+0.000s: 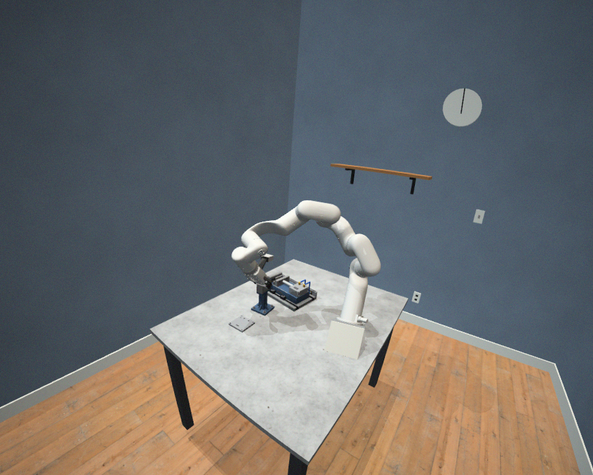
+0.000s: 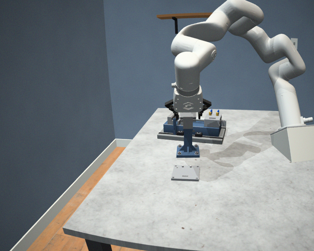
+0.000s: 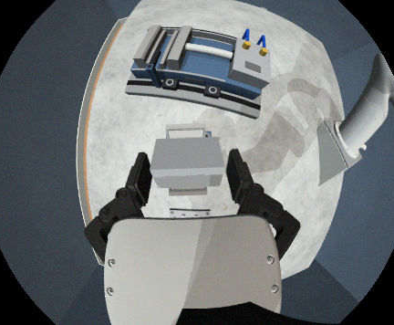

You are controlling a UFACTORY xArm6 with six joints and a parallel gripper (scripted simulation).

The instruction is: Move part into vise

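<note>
Right now my hand is 10 mm above the part. From my hand the other things lie so: cylinder rod 10 mm ahead, 210 mm to the right, 90 mm below; then work stop post 100 mm ahead, 140 mm to the right, 100 mm below; then work stop 100 mm ahead, 160 mm to the right, 70 mm below.
</note>
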